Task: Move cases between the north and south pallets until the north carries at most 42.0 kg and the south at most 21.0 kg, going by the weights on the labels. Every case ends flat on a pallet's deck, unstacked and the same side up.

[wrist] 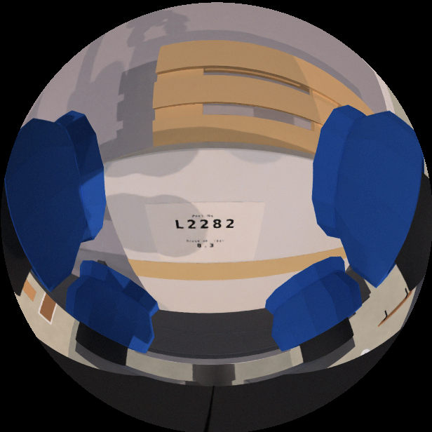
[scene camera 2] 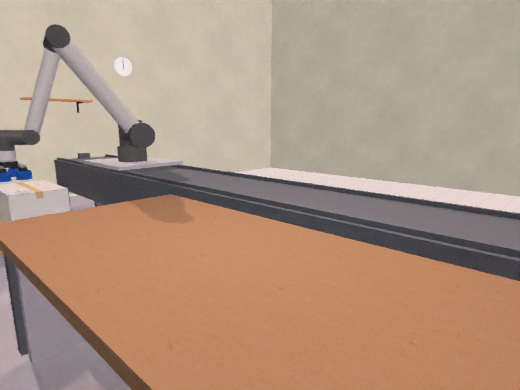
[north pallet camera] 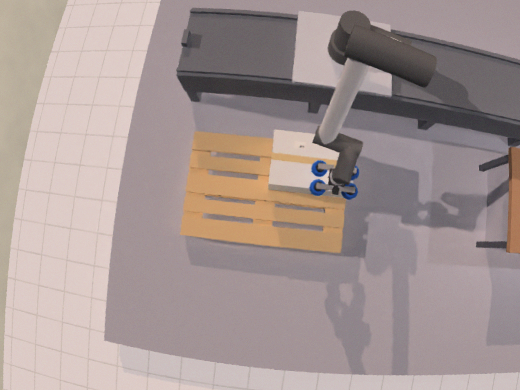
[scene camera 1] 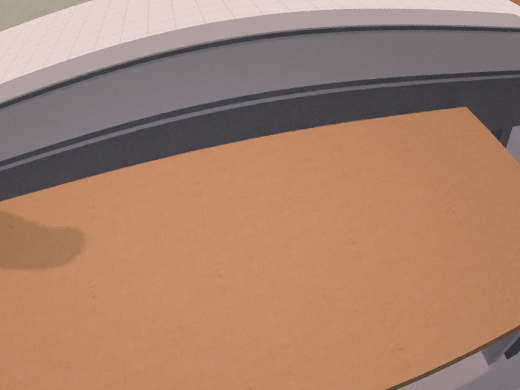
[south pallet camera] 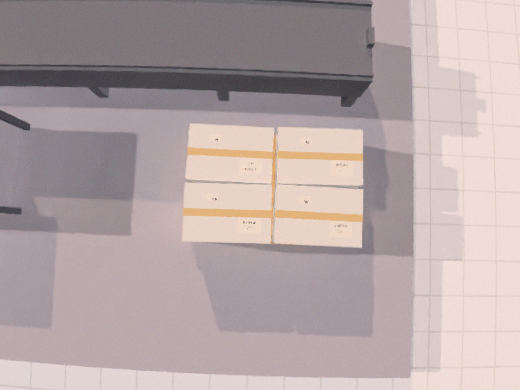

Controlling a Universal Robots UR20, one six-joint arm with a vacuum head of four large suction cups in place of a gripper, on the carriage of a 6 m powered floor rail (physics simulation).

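Seen in the pictures: arm's base at its link origin: (scene camera 2: pixel 132 160) (north pallet camera: pixel 344 50).
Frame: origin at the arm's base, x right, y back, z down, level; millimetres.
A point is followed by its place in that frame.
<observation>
My gripper (north pallet camera: pixel 334 180) @[x 13, y -933, z 57 mm] (scene camera 2: pixel 14 175), a head with four blue suction cups, is open and holds nothing. It hangs above the right part of a white case (north pallet camera: pixel 290 172) @[x 296, y -896, z 155 mm] (wrist: pixel 290 195) (scene camera 2: pixel 52 200) @[x -136, y -722, z 233 mm]. The case lies flat at the rail-side right corner of the north pallet (north pallet camera: pixel 225 185) @[x 751, y -995, z 427 mm] (wrist: pixel 187 55); its label reads L2282, 8.3. In the south pallet camera several white cases lie flat in two rows: rear left (south pallet camera: pixel 210 167) @[x -4687, y -902, z 173 mm], rear right (south pallet camera: pixel 305 172) @[x -5316, y -913, z 154 mm], front left (south pallet camera: pixel 210 230) @[x -4713, y -1318, z 136 mm] and front right (south pallet camera: pixel 305 232) @[x -5324, y -1307, z 127 mm]. They hide nearly all of the pallet under them. Their labels are too small to read.
The floor rail (south pallet camera: pixel 200 40) (north pallet camera: pixel 240 47) (scene camera 2: pixel 400 220) runs behind both pallets; the arm's carriage (north pallet camera: pixel 312 50) @[x 228, y -38, z -1 mm] stands at its north part. A wooden table (scene camera 1: pixel 280 240) @[x -2368, y -873, z 40 mm] (scene camera 2: pixel 280 280) @[x -2490, y -900, z 40 mm] (north pallet camera: pixel 514 200) @[x -1413, y -912, z 41 mm] stands beside the rail, right of the north pallet in the north pallet camera.
</observation>
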